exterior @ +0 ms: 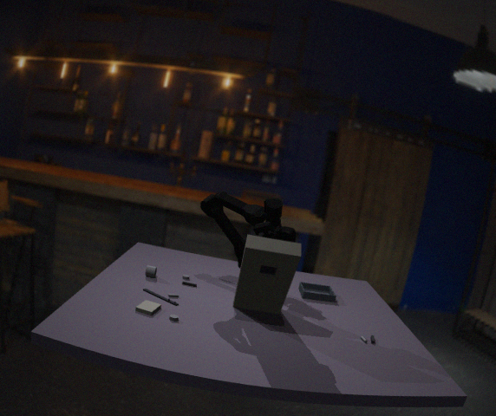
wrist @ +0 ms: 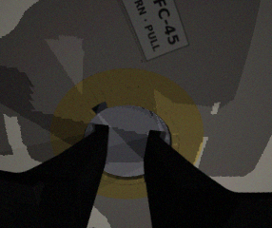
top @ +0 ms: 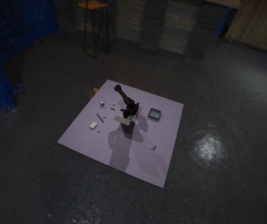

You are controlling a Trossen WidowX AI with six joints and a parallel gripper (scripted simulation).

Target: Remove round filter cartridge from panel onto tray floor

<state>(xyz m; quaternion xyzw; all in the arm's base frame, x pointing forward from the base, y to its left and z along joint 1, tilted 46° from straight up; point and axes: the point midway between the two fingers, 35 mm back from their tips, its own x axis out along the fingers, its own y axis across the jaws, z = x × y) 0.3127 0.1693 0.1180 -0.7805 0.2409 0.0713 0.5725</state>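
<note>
Right now my gripper tip is 4 cm past the service panel and 8 cm above it. The rest, counted from my gripper tip: tray: 44 cm behind, 24 cm to the left, 22 cm below; then flat cream block: 14 cm ahead, 37 cm to the right, 22 cm below.
</note>
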